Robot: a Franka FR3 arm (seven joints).
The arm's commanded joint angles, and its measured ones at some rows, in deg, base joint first. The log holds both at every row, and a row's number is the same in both.
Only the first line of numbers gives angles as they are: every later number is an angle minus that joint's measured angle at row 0.
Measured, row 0: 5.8 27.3 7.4 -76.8 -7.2 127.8 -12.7
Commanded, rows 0 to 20: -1.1 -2.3 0.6 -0.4 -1.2 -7.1 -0.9; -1.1 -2.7 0.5 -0.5 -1.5 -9.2 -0.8; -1.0 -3.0 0.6 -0.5 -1.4 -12.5 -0.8; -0.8 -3.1 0.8 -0.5 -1.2 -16.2 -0.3; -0.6 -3.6 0.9 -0.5 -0.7 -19.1 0.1; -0.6 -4.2 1.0 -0.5 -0.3 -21.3 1.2; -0.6 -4.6 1.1 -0.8 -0.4 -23.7 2.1; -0.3 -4.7 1.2 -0.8 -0.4 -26.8 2.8; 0.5 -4.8 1.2 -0.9 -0.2 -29.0 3.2; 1.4 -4.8 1.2 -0.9 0.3 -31.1 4.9; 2.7 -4.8 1.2 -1.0 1.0 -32.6 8.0; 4.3 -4.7 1.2 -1.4 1.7 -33.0 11.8; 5.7 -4.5 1.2 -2.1 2.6 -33.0 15.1; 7.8 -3.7 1.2 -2.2 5.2 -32.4 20.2; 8.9 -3.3 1.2 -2.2 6.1 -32.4 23.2; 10.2 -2.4 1.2 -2.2 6.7 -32.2 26.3; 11.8 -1.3 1.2 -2.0 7.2 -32.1 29.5; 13.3 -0.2 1.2 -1.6 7.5 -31.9 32.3; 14.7 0.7 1.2 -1.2 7.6 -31.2 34.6; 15.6 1.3 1.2 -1.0 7.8 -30.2 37.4; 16.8 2.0 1.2 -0.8 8.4 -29.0 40.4
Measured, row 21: 14.4 -0.3 1.4 -2.0 6.5 -31.6 32.8
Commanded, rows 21 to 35: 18.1 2.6 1.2 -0.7 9.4 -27.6 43.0; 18.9 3.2 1.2 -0.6 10.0 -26.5 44.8; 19.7 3.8 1.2 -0.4 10.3 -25.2 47.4; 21.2 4.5 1.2 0.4 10.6 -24.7 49.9; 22.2 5.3 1.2 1.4 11.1 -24.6 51.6; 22.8 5.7 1.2 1.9 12.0 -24.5 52.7; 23.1 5.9 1.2 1.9 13.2 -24.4 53.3; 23.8 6.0 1.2 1.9 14.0 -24.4 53.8; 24.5 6.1 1.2 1.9 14.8 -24.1 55.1; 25.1 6.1 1.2 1.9 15.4 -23.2 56.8; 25.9 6.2 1.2 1.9 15.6 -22.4 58.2; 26.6 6.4 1.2 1.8 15.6 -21.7 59.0; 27.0 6.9 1.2 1.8 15.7 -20.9 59.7; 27.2 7.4 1.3 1.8 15.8 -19.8 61.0; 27.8 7.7 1.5 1.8 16.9 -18.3 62.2
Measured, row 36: 26.7 5.7 1.4 0.4 14.3 -21.5 58.7
